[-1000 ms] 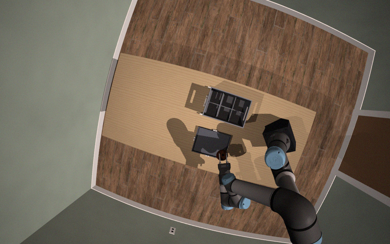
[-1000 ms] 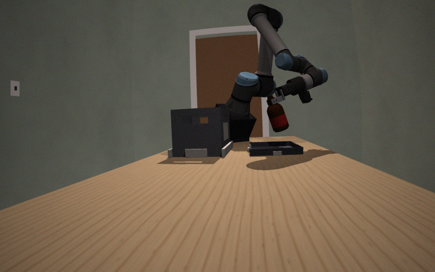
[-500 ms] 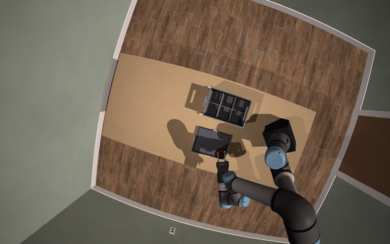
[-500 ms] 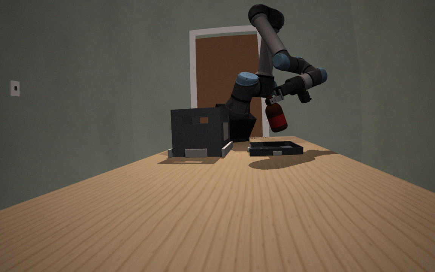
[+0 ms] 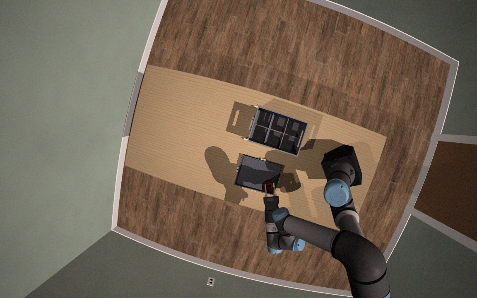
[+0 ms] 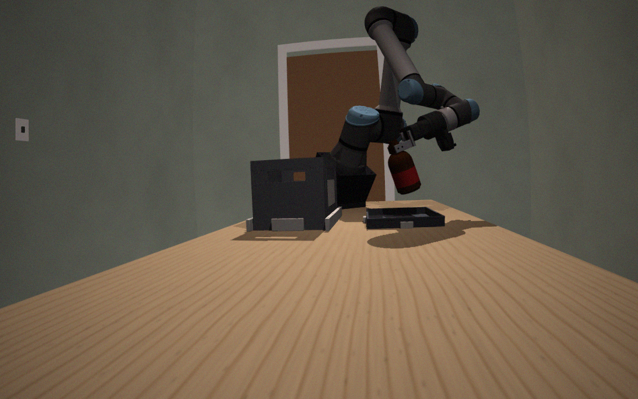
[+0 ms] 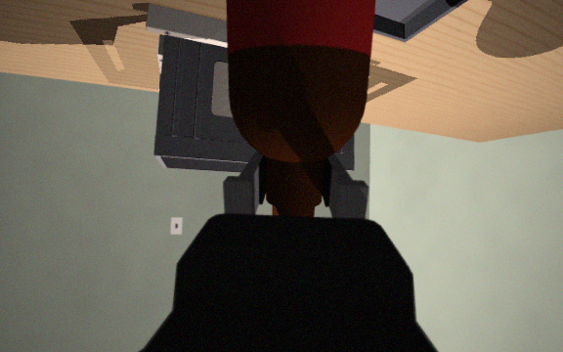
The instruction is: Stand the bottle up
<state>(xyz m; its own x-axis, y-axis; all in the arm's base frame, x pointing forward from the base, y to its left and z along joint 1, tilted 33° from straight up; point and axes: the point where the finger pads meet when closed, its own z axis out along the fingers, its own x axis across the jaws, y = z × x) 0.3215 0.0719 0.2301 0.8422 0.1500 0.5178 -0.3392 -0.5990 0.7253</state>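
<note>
Right now the bottle is 50 mm below my hand and 10 mm to the left of it. Also, from my hand: dark crate 280 mm to the right, 120 mm below, 20 mm ahead; dark tray 190 mm below, 50 mm ahead.
</note>
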